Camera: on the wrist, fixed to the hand. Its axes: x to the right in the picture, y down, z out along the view.
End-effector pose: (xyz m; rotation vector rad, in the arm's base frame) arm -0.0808 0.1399 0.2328 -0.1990 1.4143 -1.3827
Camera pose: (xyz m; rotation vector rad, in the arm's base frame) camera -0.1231 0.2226 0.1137 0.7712 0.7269 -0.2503
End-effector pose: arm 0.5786 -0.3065 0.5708 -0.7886 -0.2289 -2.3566
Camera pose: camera 0.5700 -0.4326 0.4882 -0.6589 -0.0317 -0.7929
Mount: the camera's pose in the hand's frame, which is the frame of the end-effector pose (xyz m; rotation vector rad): 0.0215 0.0963 -0.1143 0.3133 -0.2166 1.5115
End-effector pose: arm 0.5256 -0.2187 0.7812 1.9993 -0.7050 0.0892
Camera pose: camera 0.5195 -0.1682 0.9234 1.3012 -2.2897 0.9036
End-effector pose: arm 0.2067 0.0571 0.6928 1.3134 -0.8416 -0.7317
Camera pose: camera 0.3148 0.1095 0.7843 0.5160 -1.8041 0.4952
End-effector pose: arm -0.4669 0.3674 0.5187 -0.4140 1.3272 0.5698
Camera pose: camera -0.6118 0.3801 0.4781 1.0126 1.3037 1.5362
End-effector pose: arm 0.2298 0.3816 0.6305 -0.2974 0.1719 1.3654
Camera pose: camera 0.1457 0.3834 0.5051 0.3625 0.4723 2.7949
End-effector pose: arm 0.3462 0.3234 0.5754 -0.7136 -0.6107 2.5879
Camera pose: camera 0.3687 0.2881 0.4303 0.5178 -0.3175 -2.0604
